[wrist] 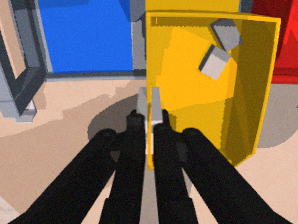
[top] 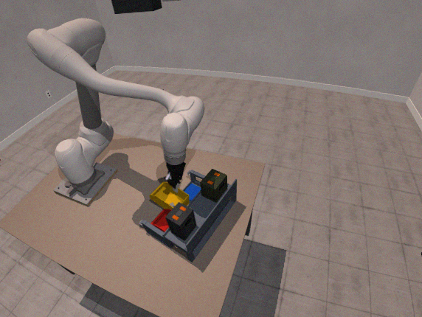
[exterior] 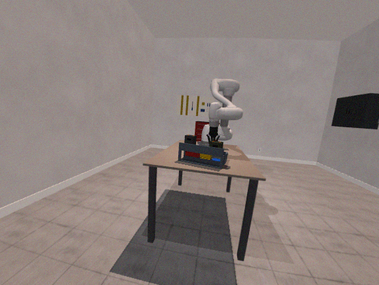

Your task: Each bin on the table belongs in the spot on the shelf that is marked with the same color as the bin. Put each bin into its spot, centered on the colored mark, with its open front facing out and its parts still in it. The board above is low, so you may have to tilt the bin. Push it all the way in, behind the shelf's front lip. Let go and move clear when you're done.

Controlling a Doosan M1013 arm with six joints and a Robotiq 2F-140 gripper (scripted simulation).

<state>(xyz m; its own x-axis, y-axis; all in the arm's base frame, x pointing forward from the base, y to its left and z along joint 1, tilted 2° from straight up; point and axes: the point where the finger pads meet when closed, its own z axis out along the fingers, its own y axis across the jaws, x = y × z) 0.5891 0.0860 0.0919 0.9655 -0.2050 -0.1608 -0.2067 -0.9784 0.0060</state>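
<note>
Right now the yellow bin is 50 mm to the right of my hand, 40 mm below it and 20 mm behind it. From my hand the other things lie so: red bin (170 mm to the right, 60 mm below, 50 mm ahead); then grey shelf (180 mm ahead, 80 mm to the right).
</note>
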